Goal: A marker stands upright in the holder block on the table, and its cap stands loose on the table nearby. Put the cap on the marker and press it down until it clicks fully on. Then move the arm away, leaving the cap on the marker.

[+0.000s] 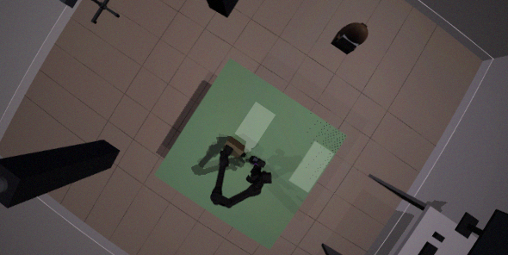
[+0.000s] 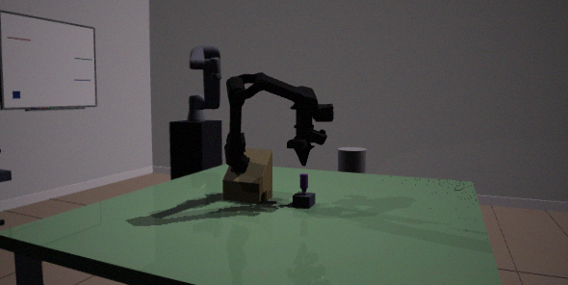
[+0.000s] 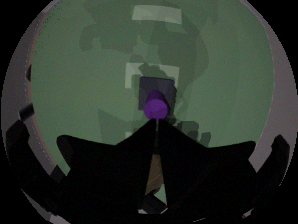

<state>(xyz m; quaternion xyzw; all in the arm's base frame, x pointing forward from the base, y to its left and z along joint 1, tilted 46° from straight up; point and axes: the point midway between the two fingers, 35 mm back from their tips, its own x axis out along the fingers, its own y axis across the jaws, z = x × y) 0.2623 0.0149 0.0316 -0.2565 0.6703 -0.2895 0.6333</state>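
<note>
Right now the purple cap is 60 mm below my gripper tip.
</note>
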